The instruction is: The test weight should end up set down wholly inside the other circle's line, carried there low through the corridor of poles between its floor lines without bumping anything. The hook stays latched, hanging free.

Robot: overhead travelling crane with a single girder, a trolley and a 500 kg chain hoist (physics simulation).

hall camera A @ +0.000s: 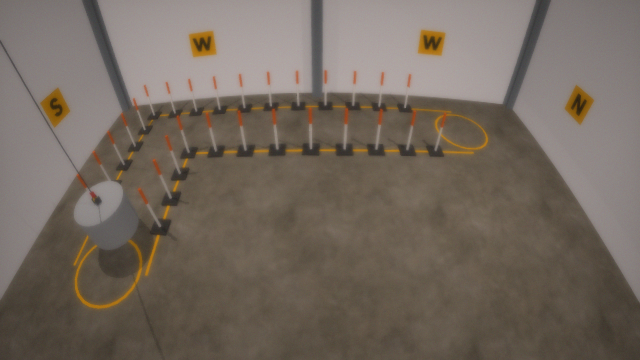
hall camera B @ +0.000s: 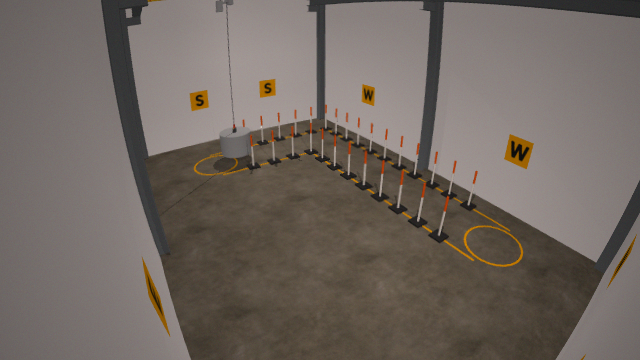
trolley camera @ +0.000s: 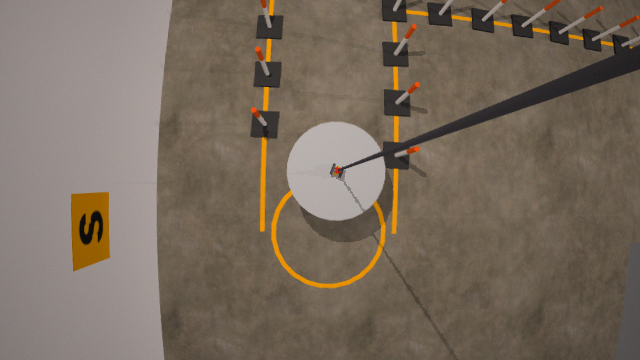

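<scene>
The test weight (hall camera A: 112, 220) (hall camera B: 235, 143) (trolley camera: 315, 192), a light grey cylinder, hangs upright a little above the floor. It is at the corridor mouth, partly over the near circle (hall camera A: 76, 280) (hall camera B: 195, 167) (trolley camera: 328, 286), its shadow beneath it. In the trolley camera view it is between the floor lines, with its right edge close to the first right-hand pole's base. The hook (hall camera A: 95, 197) (hall camera B: 234, 129) (trolley camera: 337, 171) is shut on the weight's top fitting. The other circle (hall camera A: 487, 137) (hall camera B: 522, 246) lies at the corridor's far end; it does not show in the trolley camera view.
Red-and-white poles (hall camera A: 310, 127) (hall camera B: 382, 177) (trolley camera: 406, 94) on black bases stand along both floor lines (hall camera A: 152, 257) (hall camera B: 460, 251) (trolley camera: 263, 190). The corridor bends at the south-west corner. The S wall (hall camera A: 30, 175) (trolley camera: 100, 125) stands beside its first leg.
</scene>
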